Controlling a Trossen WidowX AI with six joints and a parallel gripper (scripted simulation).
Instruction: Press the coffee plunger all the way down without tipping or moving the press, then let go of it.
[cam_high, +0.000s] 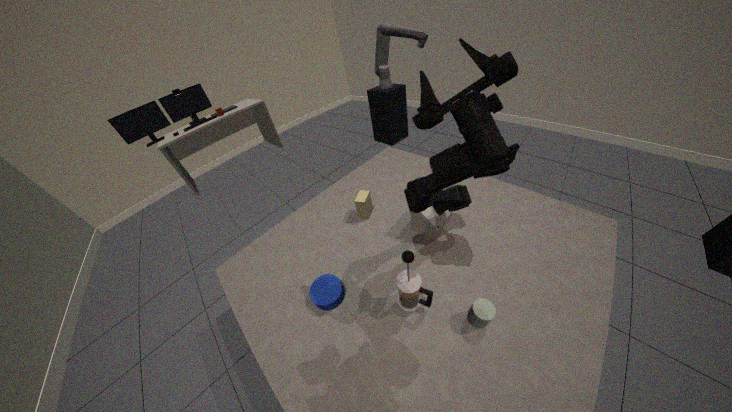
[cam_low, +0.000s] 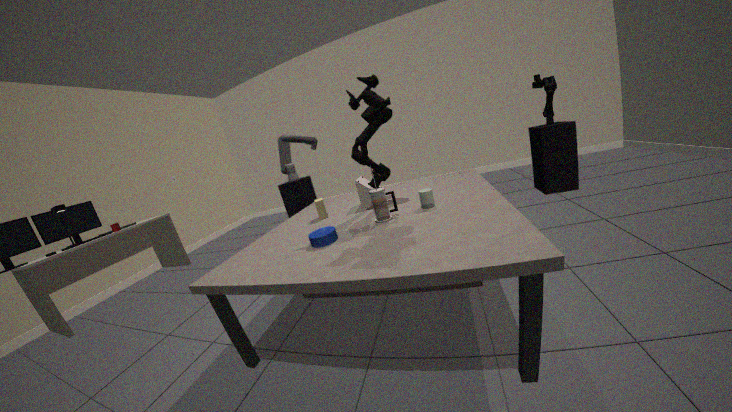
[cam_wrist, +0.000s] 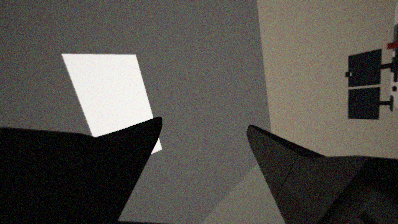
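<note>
Right now my gripper tip is 170 mm short of the coffee press, 60 mm to the right of it and 520 mm above it.
</note>
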